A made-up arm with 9 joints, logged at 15 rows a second.
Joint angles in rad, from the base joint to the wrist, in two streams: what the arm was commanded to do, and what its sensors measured. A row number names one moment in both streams.
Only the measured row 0 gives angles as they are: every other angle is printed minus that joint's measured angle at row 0.
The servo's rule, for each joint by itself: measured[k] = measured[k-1] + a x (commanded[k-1-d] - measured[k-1]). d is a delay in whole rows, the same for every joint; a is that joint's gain. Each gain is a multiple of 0.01, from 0.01 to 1. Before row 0 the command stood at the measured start. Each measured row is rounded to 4 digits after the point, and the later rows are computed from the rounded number. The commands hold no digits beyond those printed.
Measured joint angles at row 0:
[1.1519, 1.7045, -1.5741, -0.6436, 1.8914, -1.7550, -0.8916, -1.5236, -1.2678]
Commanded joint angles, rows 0 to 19:
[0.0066, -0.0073, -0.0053, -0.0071, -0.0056, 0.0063, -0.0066, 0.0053, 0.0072]
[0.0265, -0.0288, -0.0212, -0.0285, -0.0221, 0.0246, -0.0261, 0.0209, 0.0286]
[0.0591, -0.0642, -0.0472, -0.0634, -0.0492, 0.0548, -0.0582, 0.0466, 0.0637]
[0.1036, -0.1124, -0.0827, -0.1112, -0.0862, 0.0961, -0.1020, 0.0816, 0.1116]
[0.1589, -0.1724, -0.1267, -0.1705, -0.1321, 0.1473, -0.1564, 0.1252, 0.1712]
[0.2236, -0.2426, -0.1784, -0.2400, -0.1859, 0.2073, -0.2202, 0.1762, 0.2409]
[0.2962, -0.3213, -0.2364, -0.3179, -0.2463, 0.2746, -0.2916, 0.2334, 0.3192]
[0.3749, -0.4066, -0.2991, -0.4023, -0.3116, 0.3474, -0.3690, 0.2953, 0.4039]
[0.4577, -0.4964, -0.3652, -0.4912, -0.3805, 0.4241, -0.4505, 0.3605, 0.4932]
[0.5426, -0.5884, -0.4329, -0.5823, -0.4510, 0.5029, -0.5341, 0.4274, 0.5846]
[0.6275, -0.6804, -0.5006, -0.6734, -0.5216, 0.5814, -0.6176, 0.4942, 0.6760]
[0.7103, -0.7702, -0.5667, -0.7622, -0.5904, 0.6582, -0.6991, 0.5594, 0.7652]
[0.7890, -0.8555, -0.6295, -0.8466, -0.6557, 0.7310, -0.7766, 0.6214, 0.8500]
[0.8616, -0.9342, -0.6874, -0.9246, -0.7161, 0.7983, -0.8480, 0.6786, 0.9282]
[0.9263, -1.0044, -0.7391, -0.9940, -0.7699, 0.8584, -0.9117, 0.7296, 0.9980]
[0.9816, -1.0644, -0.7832, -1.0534, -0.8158, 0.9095, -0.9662, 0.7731, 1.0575]
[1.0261, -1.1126, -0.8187, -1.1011, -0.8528, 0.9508, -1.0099, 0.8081, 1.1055]
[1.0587, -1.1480, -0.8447, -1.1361, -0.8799, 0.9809, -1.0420, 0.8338, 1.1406]
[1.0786, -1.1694, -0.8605, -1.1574, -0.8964, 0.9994, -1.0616, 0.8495, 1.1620]
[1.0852, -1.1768, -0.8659, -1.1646, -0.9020, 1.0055, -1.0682, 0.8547, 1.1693]
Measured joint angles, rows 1 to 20:
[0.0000, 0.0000, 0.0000, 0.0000, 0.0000, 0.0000, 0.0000, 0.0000, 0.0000]
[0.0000, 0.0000, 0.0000, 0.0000, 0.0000, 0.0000, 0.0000, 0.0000, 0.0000]
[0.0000, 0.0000, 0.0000, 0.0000, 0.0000, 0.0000, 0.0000, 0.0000, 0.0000]
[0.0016, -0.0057, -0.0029, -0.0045, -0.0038, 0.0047, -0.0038, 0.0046, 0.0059]
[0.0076, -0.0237, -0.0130, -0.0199, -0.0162, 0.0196, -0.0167, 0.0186, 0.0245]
[0.0200, -0.0553, -0.0318, -0.0477, -0.0386, 0.0460, -0.0408, 0.0427, 0.0566]
[0.0401, -0.0998, -0.0598, -0.0883, -0.0710, 0.0836, -0.0763, 0.0762, 0.1017]
[0.0686, -0.1564, -0.0966, -0.1409, -0.1125, 0.1314, -0.1228, 0.1183, 0.1587]
[0.1058, -0.2236, -0.1416, -0.2043, -0.1624, 0.1883, -0.1793, 0.1681, 0.2261]
[0.1515, -0.2998, -0.1937, -0.2770, -0.2195, 0.2530, -0.2444, 0.2243, 0.3024]
[0.2051, -0.3831, -0.2517, -0.3572, -0.2821, 0.3238, -0.3167, 0.2854, 0.3856]
[0.2657, -0.4715, -0.3141, -0.4430, -0.3490, 0.3990, -0.3943, 0.3500, 0.4738]
[0.3322, -0.5627, -0.3794, -0.5322, -0.4184, 0.4769, -0.4754, 0.4166, 0.5647]
[0.4031, -0.6545, -0.4461, -0.6226, -0.4886, 0.5553, -0.5579, 0.4833, 0.6560]
[0.4768, -0.7447, -0.5124, -0.7119, -0.5578, 0.6325, -0.6398, 0.5487, 0.7455]
[0.5517, -0.8311, -0.5768, -0.7981, -0.6244, 0.7064, -0.7191, 0.6112, 0.8312]
[0.6261, -0.9115, -0.6376, -0.8791, -0.6868, 0.7753, -0.7939, 0.6692, 0.9107]
[0.6981, -0.9840, -0.6934, -0.9526, -0.7433, 0.8376, -0.8622, 0.7211, 0.9823]
[0.7661, -1.0467, -0.7428, -1.0171, -0.7926, 0.8915, -0.9225, 0.7658, 1.0440]
[0.8285, -1.0981, -0.7845, -1.0709, -0.8335, 0.9360, -0.9732, 0.8022, 1.0944]
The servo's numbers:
d 3
a 0.24 0.78 0.55 0.64 0.68 0.75 0.58 0.86 0.82

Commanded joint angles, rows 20 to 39:
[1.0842, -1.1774, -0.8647, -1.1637, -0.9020, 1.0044, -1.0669, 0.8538, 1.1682]
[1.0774, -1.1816, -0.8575, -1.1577, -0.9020, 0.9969, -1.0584, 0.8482, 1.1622]
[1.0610, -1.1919, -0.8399, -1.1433, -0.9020, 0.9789, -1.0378, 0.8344, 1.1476]
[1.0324, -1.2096, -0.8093, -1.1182, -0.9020, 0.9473, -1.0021, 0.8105, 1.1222]
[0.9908, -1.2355, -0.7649, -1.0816, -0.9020, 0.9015, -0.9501, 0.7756, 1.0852]
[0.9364, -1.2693, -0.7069, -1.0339, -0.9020, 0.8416, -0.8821, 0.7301, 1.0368]
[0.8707, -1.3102, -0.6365, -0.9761, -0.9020, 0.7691, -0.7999, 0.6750, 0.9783]
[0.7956, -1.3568, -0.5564, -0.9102, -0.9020, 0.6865, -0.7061, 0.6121, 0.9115]
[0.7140, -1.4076, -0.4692, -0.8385, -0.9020, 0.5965, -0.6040, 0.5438, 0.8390]
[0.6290, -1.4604, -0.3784, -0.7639, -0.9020, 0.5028, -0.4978, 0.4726, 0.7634]
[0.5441, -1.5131, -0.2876, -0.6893, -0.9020, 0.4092, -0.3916, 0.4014, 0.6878]
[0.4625, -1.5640, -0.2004, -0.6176, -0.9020, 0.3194, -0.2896, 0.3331, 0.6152]
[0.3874, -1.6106, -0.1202, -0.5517, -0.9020, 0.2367, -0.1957, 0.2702, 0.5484]
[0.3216, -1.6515, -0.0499, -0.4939, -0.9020, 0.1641, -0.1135, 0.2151, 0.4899]
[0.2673, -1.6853, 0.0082, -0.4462, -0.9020, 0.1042, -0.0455, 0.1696, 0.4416]
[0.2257, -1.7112, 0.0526, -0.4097, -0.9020, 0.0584, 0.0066, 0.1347, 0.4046]
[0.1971, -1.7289, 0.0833, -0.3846, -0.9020, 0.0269, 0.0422, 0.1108, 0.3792]
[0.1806, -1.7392, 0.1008, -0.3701, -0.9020, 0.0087, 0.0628, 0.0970, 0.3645]
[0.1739, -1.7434, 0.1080, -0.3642, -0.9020, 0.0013, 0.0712, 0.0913, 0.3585]
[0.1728, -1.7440, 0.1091, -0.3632, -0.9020, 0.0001, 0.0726, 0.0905, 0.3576]
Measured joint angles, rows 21 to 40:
[0.8837, -1.1370, -0.8176, -1.1126, -0.8651, 0.9697, -1.0131, 0.8294, 1.1323]
[0.9305, -1.1623, -0.8412, -1.1413, -0.8864, 0.9920, -1.0412, 0.8467, 1.1567]
[0.9676, -1.1736, -0.8548, -1.1562, -0.8970, 1.0021, -1.0569, 0.8536, 1.1670]
[0.9956, -1.1766, -0.8602, -1.1610, -0.9004, 1.0038, -1.0627, 0.8538, 1.1680]
[1.0152, -1.1805, -0.8587, -1.1589, -0.9015, 0.9986, -1.0602, 0.8490, 1.1632]
[1.0262, -1.1894, -0.8484, -1.1489, -0.9018, 0.9838, -1.0472, 0.8364, 1.1504]
[1.0277, -1.2052, -0.8269, -1.1293, -0.9019, 0.9564, -1.0210, 0.8141, 1.1273]
[1.0188, -1.2288, -0.7928, -1.0988, -0.9020, 0.9152, -0.9799, 0.7810, 1.0928]
[0.9990, -1.2604, -0.7456, -1.0573, -0.9020, 0.8600, -0.9232, 0.7372, 1.0469]
[0.9682, -1.2992, -0.6856, -1.0053, -0.9020, 0.7918, -0.8517, 0.6837, 0.9906]
[0.9268, -1.3441, -0.6145, -0.9444, -0.9020, 0.7128, -0.7673, 0.6221, 0.9257]
[0.8757, -1.3936, -0.5346, -0.8766, -0.9020, 0.6256, -0.6726, 0.5548, 0.8546]
[0.8165, -1.4457, -0.4487, -0.8045, -0.9020, 0.5335, -0.5712, 0.4841, 0.7798]
[0.7511, -1.4983, -0.3601, -0.7308, -0.9020, 0.4403, -0.4670, 0.4130, 0.7044]
[0.6818, -1.5495, -0.2723, -0.6584, -0.9020, 0.3496, -0.3641, 0.3443, 0.6313]
[0.6111, -1.5972, -0.1886, -0.5901, -0.9020, 0.2649, -0.2664, 0.2806, 0.5633]
[0.5416, -1.6396, -0.1123, -0.5285, -0.9020, 0.1893, -0.1777, 0.2243, 0.5031]
[0.4758, -1.6752, -0.0460, -0.4758, -0.9020, 0.1255, -0.1010, 0.1773, 0.4527]
[0.4158, -1.7033, 0.0082, -0.4335, -0.9020, 0.0752, -0.0386, 0.1407, 0.4133]
[0.3633, -1.7233, 0.0495, -0.4022, -0.9020, 0.0390, 0.0083, 0.1150, 0.3853]

